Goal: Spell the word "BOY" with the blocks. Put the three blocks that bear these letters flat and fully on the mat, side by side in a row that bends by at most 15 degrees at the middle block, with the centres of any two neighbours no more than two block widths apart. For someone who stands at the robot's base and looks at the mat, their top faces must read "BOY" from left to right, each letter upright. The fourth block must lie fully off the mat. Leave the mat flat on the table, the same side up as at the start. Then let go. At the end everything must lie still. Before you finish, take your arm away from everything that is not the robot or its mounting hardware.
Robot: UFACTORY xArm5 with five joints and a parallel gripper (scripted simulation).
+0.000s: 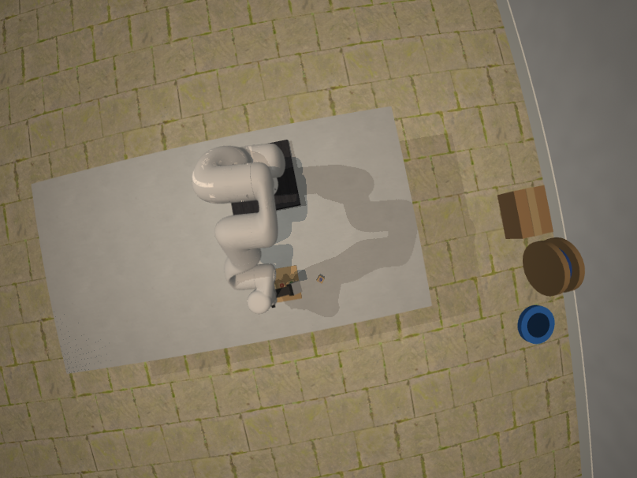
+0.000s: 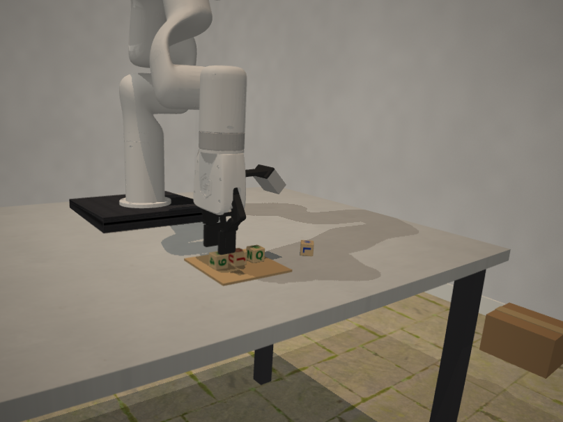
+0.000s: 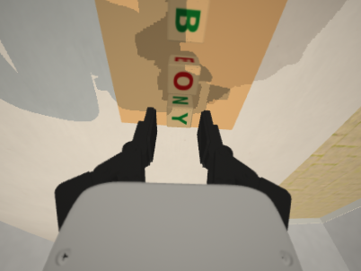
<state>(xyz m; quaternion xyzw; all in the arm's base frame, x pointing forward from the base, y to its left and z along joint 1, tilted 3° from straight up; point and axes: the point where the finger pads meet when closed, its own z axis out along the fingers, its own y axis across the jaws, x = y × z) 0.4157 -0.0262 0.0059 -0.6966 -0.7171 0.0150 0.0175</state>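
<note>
The tan mat is 5 cm below my hand and 4 cm to the left of it.
</note>
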